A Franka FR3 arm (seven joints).
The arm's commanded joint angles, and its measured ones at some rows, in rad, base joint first. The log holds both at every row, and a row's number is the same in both.
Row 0, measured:
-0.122 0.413 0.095 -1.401 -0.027 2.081 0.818
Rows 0 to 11, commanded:
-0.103 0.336 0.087 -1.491 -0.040 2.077 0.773
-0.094 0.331 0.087 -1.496 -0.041 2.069 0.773
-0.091 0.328 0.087 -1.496 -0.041 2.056 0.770
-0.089 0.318 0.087 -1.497 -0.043 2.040 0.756
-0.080 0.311 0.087 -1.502 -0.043 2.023 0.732
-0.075 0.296 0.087 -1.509 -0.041 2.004 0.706
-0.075 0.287 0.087 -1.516 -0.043 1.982 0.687
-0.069 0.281 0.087 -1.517 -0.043 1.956 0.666
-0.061 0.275 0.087 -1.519 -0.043 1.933 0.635
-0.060 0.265 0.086 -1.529 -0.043 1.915 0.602
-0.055 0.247 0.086 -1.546 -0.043 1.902 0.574
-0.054 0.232 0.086 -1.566 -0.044 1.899 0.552
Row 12, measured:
-0.065 0.299 0.094 -1.485 -0.033 1.916 0.638
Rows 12 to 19, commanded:
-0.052 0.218 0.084 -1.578 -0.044 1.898 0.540
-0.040 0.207 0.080 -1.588 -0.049 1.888 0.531
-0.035 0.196 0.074 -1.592 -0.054 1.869 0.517
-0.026 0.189 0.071 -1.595 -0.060 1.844 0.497
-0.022 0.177 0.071 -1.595 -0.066 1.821 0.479
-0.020 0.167 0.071 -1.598 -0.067 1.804 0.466
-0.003 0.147 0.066 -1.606 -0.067 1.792 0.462
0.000 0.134 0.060 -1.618 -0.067 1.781 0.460
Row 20, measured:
-0.024 0.201 0.079 -1.557 -0.058 1.804 0.499
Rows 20 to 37, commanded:
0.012 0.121 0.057 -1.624 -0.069 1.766 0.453
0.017 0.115 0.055 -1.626 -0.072 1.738 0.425
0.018 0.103 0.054 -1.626 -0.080 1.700 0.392
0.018 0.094 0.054 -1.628 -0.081 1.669 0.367
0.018 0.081 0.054 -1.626 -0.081 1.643 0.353
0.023 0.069 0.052 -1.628 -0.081 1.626 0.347
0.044 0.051 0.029 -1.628 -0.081 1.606 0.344
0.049 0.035 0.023 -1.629 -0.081 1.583 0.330
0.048 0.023 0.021 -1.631 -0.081 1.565 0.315
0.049 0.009 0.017 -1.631 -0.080 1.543 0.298
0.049 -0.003 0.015 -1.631 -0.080 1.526 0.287
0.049 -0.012 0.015 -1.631 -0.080 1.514 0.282
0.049 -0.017 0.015 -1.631 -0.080 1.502 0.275
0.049 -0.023 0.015 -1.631 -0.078 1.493 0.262
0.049 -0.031 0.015 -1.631 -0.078 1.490 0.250
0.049 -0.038 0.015 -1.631 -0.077 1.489 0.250
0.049 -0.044 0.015 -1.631 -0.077 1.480 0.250
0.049 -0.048 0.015 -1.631 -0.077 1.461 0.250
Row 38, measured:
0.041 -0.010 0.025 -1.599 -0.069 1.489 0.280
